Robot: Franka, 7 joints.
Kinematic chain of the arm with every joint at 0, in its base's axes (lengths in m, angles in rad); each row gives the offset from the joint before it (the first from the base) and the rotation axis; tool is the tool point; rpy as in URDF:
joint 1: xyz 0 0 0.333 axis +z
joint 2: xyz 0 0 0 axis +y
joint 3: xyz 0 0 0.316 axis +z
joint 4: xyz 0.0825 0 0 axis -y
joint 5: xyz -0.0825 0 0.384 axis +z
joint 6: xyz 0 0 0 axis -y
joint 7: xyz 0.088 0 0 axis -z
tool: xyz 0 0 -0.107 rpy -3.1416 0 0
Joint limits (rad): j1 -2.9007..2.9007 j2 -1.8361..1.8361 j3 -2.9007..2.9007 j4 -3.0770..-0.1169 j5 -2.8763..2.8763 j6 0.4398..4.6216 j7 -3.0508..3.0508
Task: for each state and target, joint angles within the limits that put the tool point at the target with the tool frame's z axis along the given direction. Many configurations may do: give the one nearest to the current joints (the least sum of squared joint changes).
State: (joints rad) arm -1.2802 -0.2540 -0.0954 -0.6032 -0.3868 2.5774 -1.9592
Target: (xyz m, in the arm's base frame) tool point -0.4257 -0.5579 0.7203 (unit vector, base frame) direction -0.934 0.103 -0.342
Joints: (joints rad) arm -1.7800 0.4952 -0.5938 -0.9663 -0.7969 2.0392 -1.9592
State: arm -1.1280 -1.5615 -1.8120 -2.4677 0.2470 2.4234 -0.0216
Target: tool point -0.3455 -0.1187 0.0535 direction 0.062 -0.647 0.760
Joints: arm -1.4553 -1.8158 -2.3317 -2.3015 0.4591 1.8267 -0.0216
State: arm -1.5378 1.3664 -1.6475 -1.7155 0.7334 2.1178 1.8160
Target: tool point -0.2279 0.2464 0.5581 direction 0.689 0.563 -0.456
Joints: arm -2.1408 1.5709 -2.2115 -2.5209 0.2206 1.9831 1.8160
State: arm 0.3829 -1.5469 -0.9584 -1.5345 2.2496 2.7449 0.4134
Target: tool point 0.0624 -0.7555 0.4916 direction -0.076 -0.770 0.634
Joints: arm 0.8960 -1.6909 -1.1589 -1.3093 2.2357 2.4872 0.4134
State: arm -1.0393 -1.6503 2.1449 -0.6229 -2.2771 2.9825 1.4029
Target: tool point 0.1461 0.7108 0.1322 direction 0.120 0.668 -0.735
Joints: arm -1.6049 -1.3554 2.4870 -0.7243 -2.0376 3.6662 1.4029
